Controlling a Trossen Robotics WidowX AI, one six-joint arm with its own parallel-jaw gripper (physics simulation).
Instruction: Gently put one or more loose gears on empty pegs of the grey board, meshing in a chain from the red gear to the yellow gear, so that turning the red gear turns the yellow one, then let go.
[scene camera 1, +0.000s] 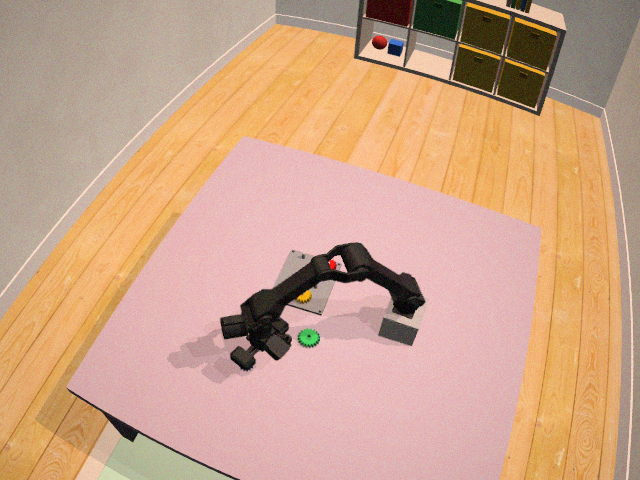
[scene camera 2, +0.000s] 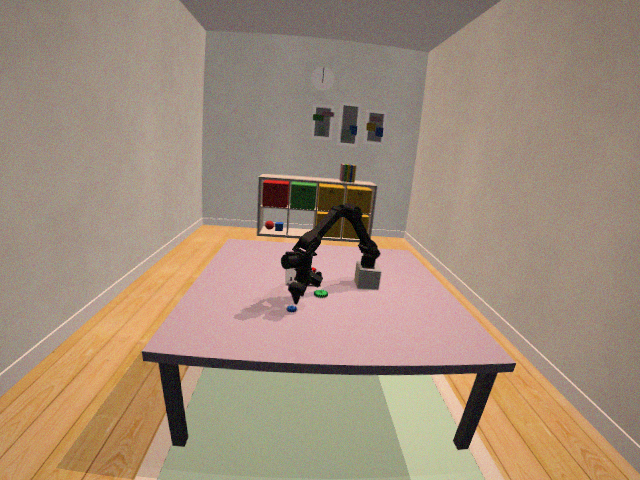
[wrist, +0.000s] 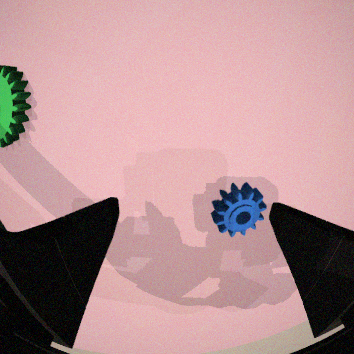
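Where they show: gripper, fingertip midpoint: (scene camera 1: 258, 355) (scene camera 2: 299, 300) (wrist: 198, 208); arm's base, link origin: (scene camera 1: 405, 306) (scene camera 2: 367, 265).
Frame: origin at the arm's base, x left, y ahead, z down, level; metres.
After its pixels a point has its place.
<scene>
My gripper (scene camera 1: 262, 355) @[x 0.288, y 0.329, z 0.071 m] (scene camera 2: 307, 290) (wrist: 198, 208) @[x 0.288, y 0.329, z 0.071 m] is open and empty, above the table. The small blue gear (scene camera 2: 291, 308) @[x 0.329, y 0.357, z 0.091 m] (wrist: 239, 210) @[x 0.317, y 0.349, z 0.089 m] lies flat below it; in the wrist view it appears between the fingertips, nearer the right one. In scene camera 1 a finger hides most of it. The larger green gear (scene camera 1: 308, 337) @[x 0.151, y 0.234, z 0.102 m] (scene camera 2: 321, 293) @[x 0.167, y 0.230, z 0.091 m] (wrist: 6, 105) @[x 0.173, y 0.238, z 0.091 m] lies flat on the table, cut off at the left in the wrist view. The grey board (scene camera 1: 292, 266) @[x -0.070, y 0.387, z 0.098 m] (scene camera 2: 290, 277) carries the red gear (scene camera 1: 332, 264) @[x -0.121, y 0.271, z 0.083 m] (scene camera 2: 313, 269) @[x -0.104, y 0.271, z 0.083 m] and the yellow gear (scene camera 1: 303, 296) @[x 0.034, y 0.303, z 0.081 m]. The arm partly hides the board and its pegs.
The arm's grey base block (scene camera 1: 395, 329) @[x 0.057, y 0.003, z 0.044 m] (scene camera 2: 367, 277) @[x 0.057, y 0.005, z 0.041 m] stands on the pink table (scene camera 1: 413, 403) @[x 0.241, y -0.132, z 0.106 m] (scene camera 2: 403, 330) @[x 0.428, y -0.094, z 0.105 m], right of the board and green gear. The arm arches over the board. A shelf unit (scene camera 1: 552, 77) (scene camera 2: 258, 206) stands beyond the table.
</scene>
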